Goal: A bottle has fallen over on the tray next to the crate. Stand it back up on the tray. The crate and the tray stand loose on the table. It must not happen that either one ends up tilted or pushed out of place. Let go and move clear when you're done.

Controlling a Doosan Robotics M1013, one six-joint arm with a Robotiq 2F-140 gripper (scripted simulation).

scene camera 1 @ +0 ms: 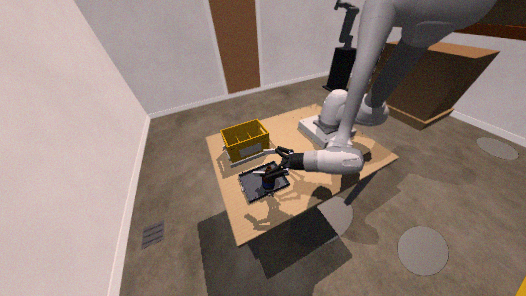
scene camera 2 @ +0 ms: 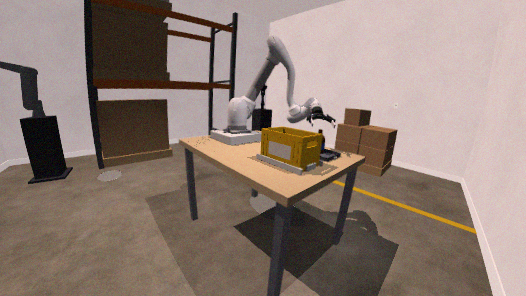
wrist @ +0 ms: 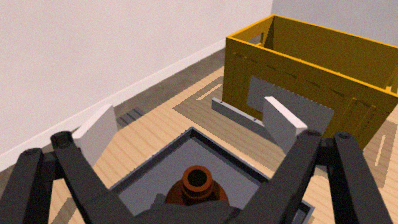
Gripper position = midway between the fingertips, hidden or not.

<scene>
I see my gripper (scene camera 1: 259, 162), a brown bottle (wrist: 196, 187), a dark grey tray (scene camera 1: 252, 185) and a yellow crate (scene camera 1: 237, 138).
The yellow crate is seen too in the wrist view (wrist: 337, 85). My gripper shows as well in the wrist view (wrist: 189, 114).
</scene>
